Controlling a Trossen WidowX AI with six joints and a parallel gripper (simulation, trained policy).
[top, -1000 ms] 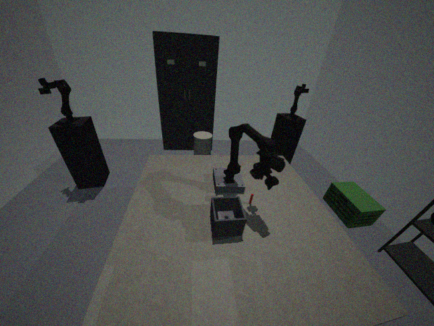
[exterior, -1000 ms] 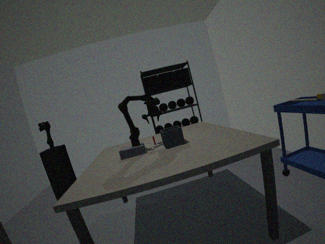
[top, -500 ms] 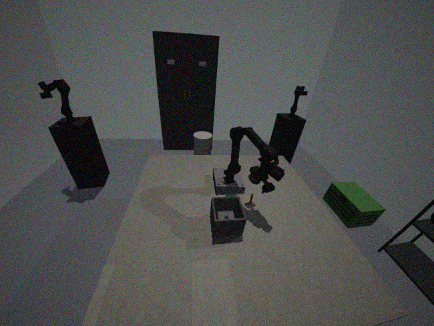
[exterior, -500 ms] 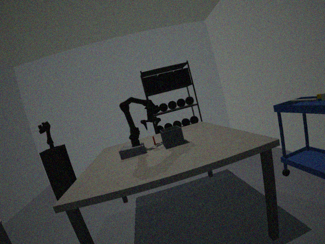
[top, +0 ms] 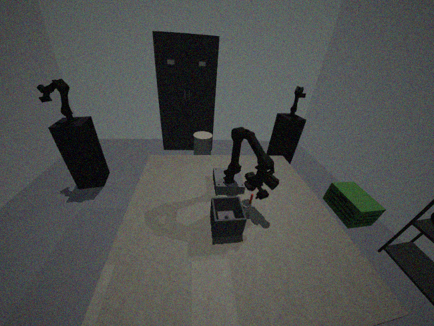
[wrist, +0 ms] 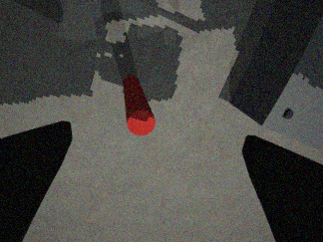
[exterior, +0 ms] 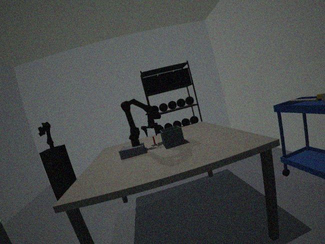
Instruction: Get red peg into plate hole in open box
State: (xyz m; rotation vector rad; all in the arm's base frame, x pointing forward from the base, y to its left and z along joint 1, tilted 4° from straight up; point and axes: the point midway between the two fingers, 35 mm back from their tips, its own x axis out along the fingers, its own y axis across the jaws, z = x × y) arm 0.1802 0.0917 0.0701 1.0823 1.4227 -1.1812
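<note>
Now: gripper tip 40 mm above the red peg and 10 mm short of it. The rest, counted from my gripper tip: pale plate (220 mm to the right, 120 mm ahead, 40 mm below).
</note>
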